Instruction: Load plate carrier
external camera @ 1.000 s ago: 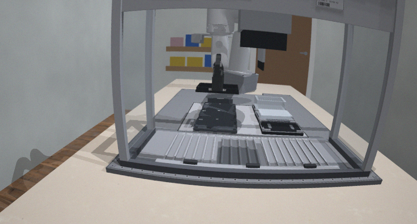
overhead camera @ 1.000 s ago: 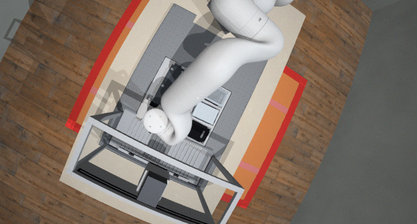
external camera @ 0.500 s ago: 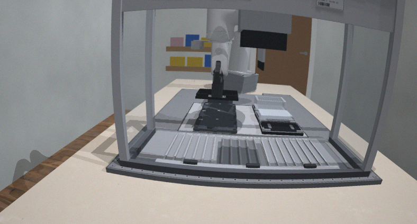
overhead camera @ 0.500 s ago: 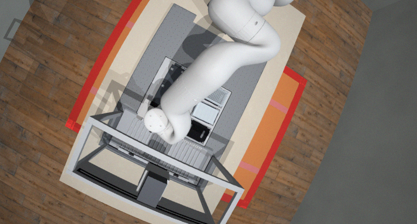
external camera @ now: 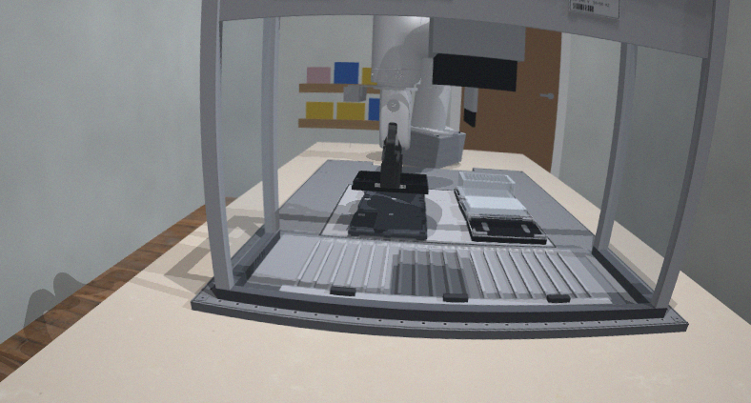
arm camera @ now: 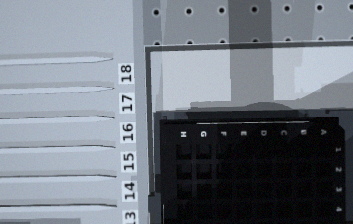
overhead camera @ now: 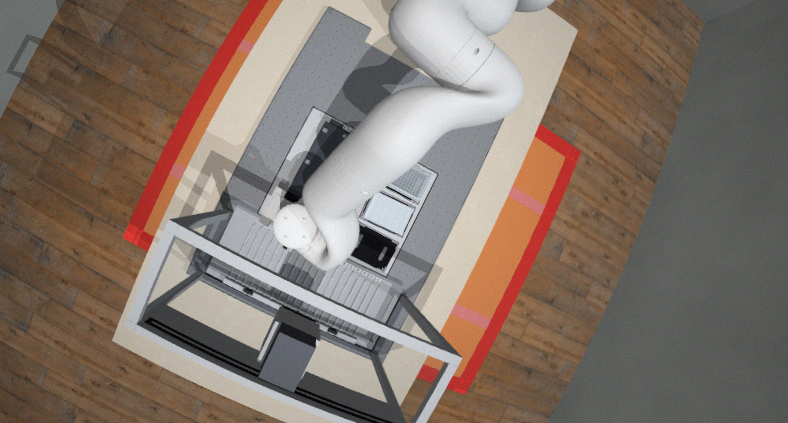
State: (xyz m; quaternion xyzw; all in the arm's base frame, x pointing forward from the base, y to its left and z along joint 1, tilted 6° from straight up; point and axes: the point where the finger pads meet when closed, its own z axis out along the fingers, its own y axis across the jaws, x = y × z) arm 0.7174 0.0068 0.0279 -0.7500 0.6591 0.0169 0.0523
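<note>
My gripper is now 11 cm past the plate carrier PC7, 1 cm to the left of it and 8 cm above it. The rest, counted from my hand: plate C16: 15 cm behind, 20 cm to the left, 8 cm below; then nest S3: 4 cm behind, 22 cm to the left, 9 cm below; then black plate C15: 1 cm below.
</note>
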